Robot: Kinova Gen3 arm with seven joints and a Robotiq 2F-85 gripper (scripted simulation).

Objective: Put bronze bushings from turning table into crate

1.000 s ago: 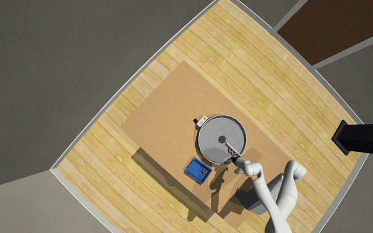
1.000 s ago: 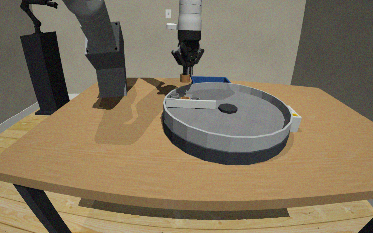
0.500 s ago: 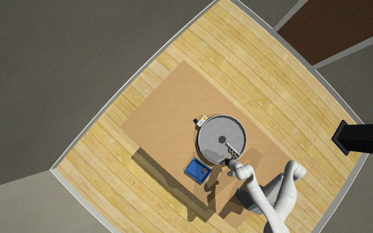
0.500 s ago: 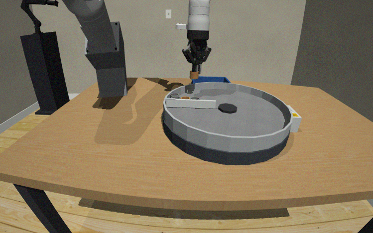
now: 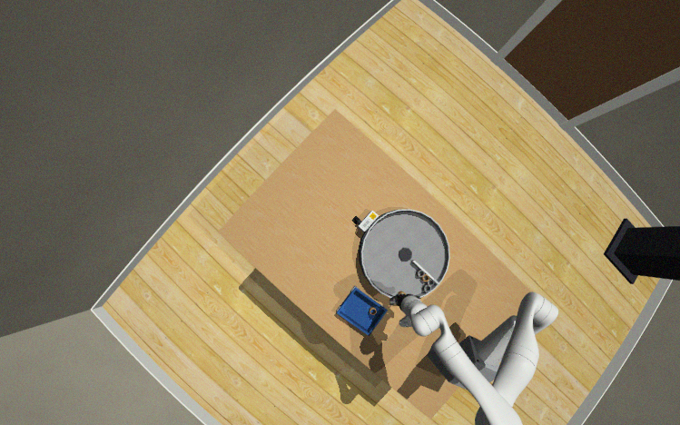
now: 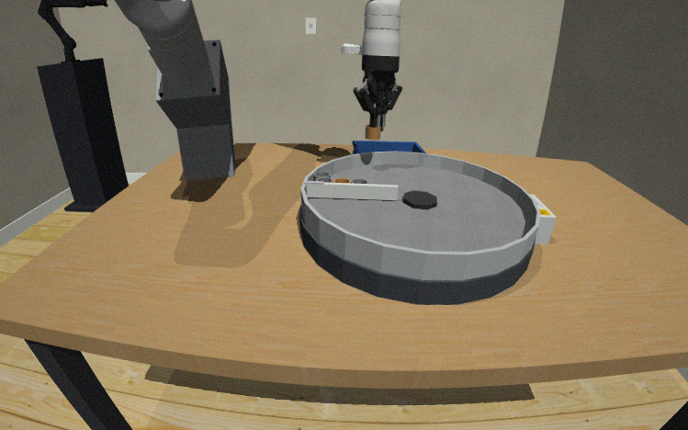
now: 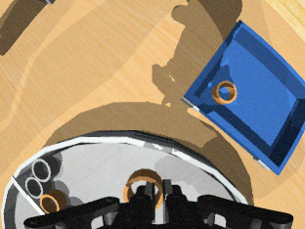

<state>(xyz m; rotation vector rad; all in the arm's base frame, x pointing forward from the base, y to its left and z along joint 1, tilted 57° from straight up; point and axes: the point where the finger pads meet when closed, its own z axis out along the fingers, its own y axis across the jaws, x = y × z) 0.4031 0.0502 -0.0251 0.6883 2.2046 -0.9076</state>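
My hand is 50 mm short of the blue crate, 170 mm to the right of it and 130 mm above it. From my hand the other things lie so: grey turning table: 70 mm ahead, 160 mm to the right, 110 mm below.
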